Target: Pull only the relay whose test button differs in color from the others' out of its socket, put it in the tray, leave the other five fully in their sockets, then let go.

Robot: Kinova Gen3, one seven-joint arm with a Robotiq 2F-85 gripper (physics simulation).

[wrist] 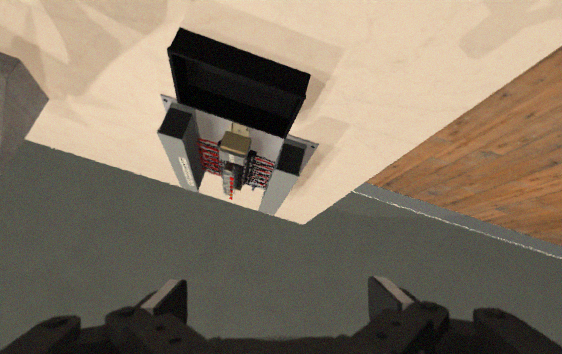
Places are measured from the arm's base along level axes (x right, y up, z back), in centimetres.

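Pixels of known places: gripper, between the fingertips: (278,298).
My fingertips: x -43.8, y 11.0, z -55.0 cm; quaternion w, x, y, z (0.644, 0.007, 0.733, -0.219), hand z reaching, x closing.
Observation:
For each thing: its top centre in the pictures, then the offset to it from my fingertips. "spot": a spot on its surface instead. Level surfaces: height alone.
- black tray, a spot on its surface: (240,80) spot: dx +20.6, dy -25.0, dz +8.3 cm
- relay row, a spot on its surface: (231,177) spot: dx +41.3, dy -18.5, dz +6.6 cm
- tan block-shaped part, a spot on its surface: (235,143) spot: dx +34.9, dy -22.5, dz +7.4 cm
- pale table top, height of its surface: dy -25.4 cm
My gripper (278,298) is open and empty at the bottom of the wrist view, apart from the panel and the tray. The black tray (240,80) shows above the middle of the view, at one end of the panel. The relay row (231,177) runs between two grey wiring ducts, with red and dark wires on both sides. Small red spots show along the row; the single relays and their test buttons are too small and foreshortened to tell apart. A tan block-shaped part (235,143) stands at the row's end nearest the tray and hides part of what is behind it.
Two tall grey ducts with dark ends, one on the left (180,145) and one on the right (285,172), flank the row. The pale table top (400,85) ends below the panel. A grey object (20,100) stands at the left edge. Wooden floor (490,165) shows at right.

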